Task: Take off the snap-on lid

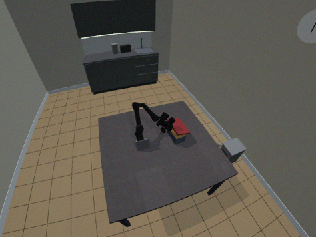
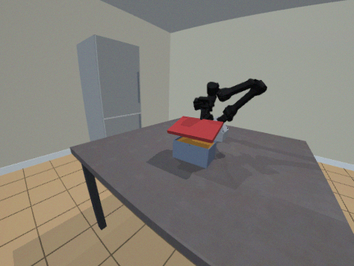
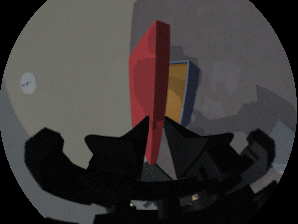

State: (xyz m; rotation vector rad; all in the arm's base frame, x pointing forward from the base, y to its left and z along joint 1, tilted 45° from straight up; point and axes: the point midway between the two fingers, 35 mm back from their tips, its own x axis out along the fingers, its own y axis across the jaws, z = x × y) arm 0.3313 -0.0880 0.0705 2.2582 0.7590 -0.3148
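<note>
Right now my gripper tip is 8 cm short of the lid and 2 cm above it. The rest, counted from my gripper tip: blue-grey storage box: 7 cm ahead, 15 cm below.
</note>
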